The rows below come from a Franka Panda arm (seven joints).
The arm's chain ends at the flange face. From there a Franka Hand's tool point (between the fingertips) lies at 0.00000 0.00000 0.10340 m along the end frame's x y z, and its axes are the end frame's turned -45 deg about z.
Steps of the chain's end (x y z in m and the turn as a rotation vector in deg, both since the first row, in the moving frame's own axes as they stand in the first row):
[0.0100 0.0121 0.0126 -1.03 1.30 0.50]
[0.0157 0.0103 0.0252 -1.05 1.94 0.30]
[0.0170 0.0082 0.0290 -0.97 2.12 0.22]
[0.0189 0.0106 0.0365 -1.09 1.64 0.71]
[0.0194 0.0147 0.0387 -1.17 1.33 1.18]
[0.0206 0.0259 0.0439 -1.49 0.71 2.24]
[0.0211 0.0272 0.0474 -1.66 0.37 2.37]
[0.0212 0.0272 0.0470 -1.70 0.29 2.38]
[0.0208 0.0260 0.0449 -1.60 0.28 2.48]
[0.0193 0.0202 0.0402 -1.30 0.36 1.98]
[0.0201 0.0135 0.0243 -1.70 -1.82 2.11]
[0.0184 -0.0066 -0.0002 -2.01 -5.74 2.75]
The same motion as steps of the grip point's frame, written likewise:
[-0.0012 0.0186 0.0126 -1.65 0.19 0.50]
[0.0049 0.0222 0.0251 -2.11 0.63 0.30]
[0.0077 0.0218 0.0289 -2.18 0.81 0.22]
[0.0065 0.0243 0.0364 -1.93 0.39 0.71]
[0.0035 0.0273 0.0387 -1.77 0.11 1.18]
[-0.0048 0.0357 0.0439 -1.56 -0.55 2.24]
[-0.0060 0.0367 0.0474 -1.44 -0.91 2.37]
[-0.0061 0.0367 0.0470 -1.41 -1.00 2.38]
[-0.0054 0.0355 0.0449 -1.33 -0.93 2.48]
[-0.0019 0.0300 0.0402 -1.17 -0.66 1.98]
[0.0002 0.0235 0.0242 0.08 -2.49 2.11]
[0.0079 0.0034 -0.0008 2.64 -5.48 2.75]

